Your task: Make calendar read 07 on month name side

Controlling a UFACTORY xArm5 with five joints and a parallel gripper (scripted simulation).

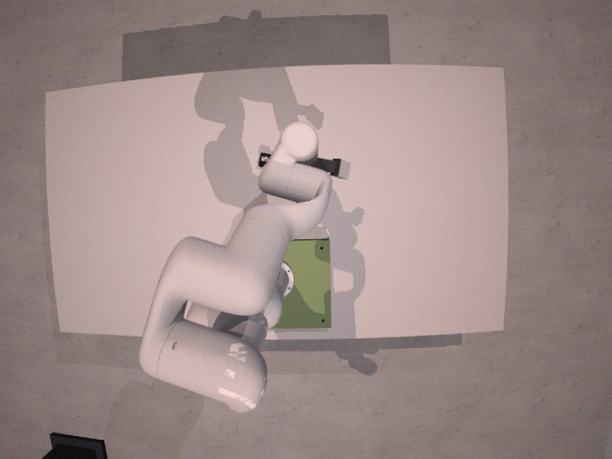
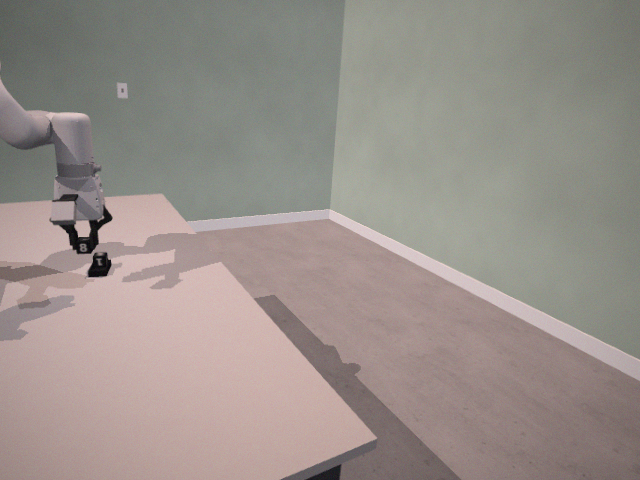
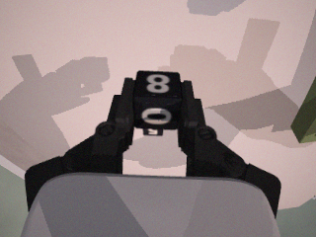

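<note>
The black calendar tray lies 30 mm ahead of my hand, 110 mm to the left of it and 120 mm below it. The rest, counted from my hand: black cube: 10 mm below.
</note>
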